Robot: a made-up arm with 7 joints.
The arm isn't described. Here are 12 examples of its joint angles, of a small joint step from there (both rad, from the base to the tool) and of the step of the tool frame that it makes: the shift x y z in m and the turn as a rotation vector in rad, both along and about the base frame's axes.
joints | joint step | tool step
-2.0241 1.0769 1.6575 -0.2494 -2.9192 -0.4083 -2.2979 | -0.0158 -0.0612 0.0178 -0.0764 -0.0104 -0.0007 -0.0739 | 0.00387 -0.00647 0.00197 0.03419 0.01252 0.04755
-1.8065 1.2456 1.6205 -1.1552 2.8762 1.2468 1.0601 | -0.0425 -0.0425 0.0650 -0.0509 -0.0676 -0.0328 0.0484 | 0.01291 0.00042 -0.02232 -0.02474 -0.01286 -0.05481
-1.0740 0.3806 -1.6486 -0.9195 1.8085 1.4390 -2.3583 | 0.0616 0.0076 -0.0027 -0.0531 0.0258 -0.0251 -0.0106 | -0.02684 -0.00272 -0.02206 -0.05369 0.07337 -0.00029
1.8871 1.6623 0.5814 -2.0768 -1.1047 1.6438 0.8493 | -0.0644 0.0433 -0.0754 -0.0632 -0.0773 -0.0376 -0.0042 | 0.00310 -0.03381 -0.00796 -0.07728 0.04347 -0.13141
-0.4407 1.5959 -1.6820 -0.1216 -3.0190 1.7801 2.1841 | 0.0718 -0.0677 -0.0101 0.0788 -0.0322 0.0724 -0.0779 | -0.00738 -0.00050 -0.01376 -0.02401 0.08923 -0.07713
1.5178 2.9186 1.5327 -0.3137 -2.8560 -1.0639 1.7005 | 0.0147 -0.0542 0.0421 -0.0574 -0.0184 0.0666 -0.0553 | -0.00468 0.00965 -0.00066 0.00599 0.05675 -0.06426
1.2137 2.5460 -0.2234 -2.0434 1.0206 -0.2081 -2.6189 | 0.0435 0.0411 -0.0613 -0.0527 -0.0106 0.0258 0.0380 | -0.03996 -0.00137 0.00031 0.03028 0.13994 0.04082
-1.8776 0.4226 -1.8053 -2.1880 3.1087 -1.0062 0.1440 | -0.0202 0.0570 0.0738 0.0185 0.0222 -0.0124 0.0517 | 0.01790 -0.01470 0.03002 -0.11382 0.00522 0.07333
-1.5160 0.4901 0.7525 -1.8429 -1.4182 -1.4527 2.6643 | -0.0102 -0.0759 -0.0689 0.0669 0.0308 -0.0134 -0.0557 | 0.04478 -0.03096 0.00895 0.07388 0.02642 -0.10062
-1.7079 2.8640 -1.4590 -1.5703 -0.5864 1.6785 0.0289 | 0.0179 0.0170 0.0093 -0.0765 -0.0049 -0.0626 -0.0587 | 0.01651 -0.01522 0.00029 -0.04149 0.09711 -0.05396
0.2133 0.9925 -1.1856 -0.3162 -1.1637 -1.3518 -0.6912 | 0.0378 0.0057 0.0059 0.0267 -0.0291 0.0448 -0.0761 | -0.02065 0.00737 0.01266 -0.00183 0.00583 -0.06873
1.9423 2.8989 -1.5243 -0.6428 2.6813 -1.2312 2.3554 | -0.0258 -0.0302 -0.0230 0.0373 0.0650 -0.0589 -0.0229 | 0.00306 -0.00097 0.01356 -0.02671 -0.04290 -0.08295
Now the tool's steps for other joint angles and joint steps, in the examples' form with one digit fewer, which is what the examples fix.
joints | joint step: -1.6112 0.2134 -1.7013 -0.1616 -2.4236 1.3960 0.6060 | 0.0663 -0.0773 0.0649 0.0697 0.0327 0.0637 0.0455
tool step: -0.0050 -0.0061 -0.0375 -0.1034 0.1056 -0.0533
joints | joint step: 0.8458 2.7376 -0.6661 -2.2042 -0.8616 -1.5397 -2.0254 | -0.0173 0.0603 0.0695 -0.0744 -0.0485 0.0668 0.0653
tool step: 0.0140 -0.0293 -0.0035 0.0033 -0.0382 -0.1451
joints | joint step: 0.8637 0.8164 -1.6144 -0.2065 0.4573 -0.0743 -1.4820 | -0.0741 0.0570 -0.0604 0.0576 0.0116 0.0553 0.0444
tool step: 0.0420 0.0507 0.0048 0.1155 -0.0012 -0.1267
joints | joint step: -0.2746 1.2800 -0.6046 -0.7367 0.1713 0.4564 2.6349 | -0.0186 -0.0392 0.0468 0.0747 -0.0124 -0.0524 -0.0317
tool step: -0.0050 0.0094 -0.0001 -0.0113 -0.0269 -0.0007
